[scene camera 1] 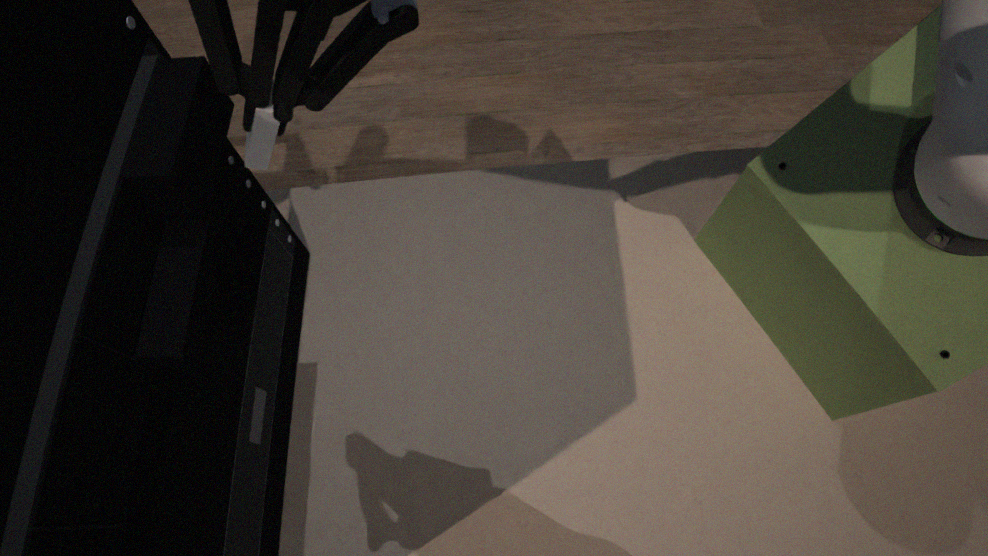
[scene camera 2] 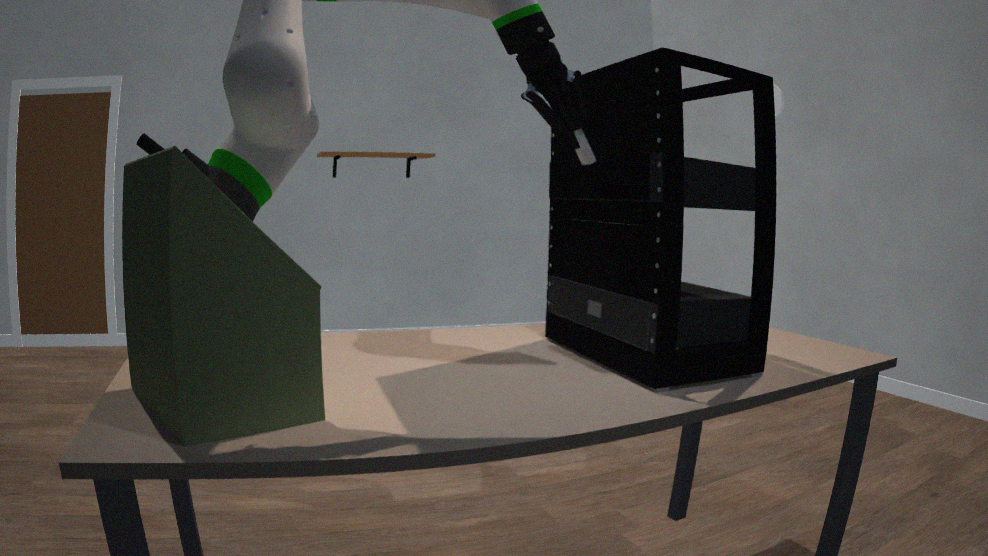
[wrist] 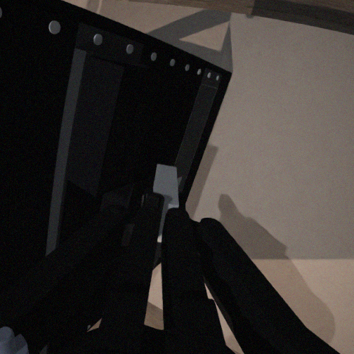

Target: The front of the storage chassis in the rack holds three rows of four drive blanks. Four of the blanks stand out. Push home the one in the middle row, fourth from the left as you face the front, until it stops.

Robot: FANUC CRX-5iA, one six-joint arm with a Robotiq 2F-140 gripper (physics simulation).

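Seen in the pictures: gripper, fingertip midpoint: (scene camera 1: 256,153) (scene camera 2: 589,163); arm's base, link origin: (scene camera 2: 210,219).
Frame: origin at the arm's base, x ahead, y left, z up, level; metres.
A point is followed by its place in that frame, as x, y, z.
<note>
The storage chassis (scene camera 2: 719,183) @(0.907, -0.019, 0.087) sits in the upper half of the black rack (scene camera 2: 668,242) @(0.762, -0.053, -0.028) (wrist: 116,38). Its front is very dark in all views. A grey strip (scene camera 1: 89,257) @(0.738, 0.148, 0.129) (wrist: 67,130) runs along the front, with faint lighter panels beside it. I cannot tell the single drive blanks apart, nor how far the middle row's fourth one stands out. My gripper (scene camera 1: 263,136) @(0.654, 0.053, 0.104) (scene camera 2: 585,146) @(0.654, 0.053, 0.104) (wrist: 163,180) is shut and empty, its pale pads together. It points down and toward the rack front at about the chassis's height. Contact with a blank cannot be made out.
A grey panel (scene camera 1: 266,325) @(0.749, 0.095, -0.172) (scene camera 2: 621,319) @(0.749, 0.083, -0.185) (wrist: 198,122) with a small label fills the rack's bottom. Round screw heads line the rack posts. The green robot base (scene camera 1: 815,290) @(0.103, 0.056, -0.153) (scene camera 2: 234,331) @(0.058, -0.156, -0.147) stands across the table (scene camera 1: 725,442) @(0.179, 0.213, -0.297) (scene camera 2: 483,414) @(0.431, -0.078, -0.297) from the rack.
</note>
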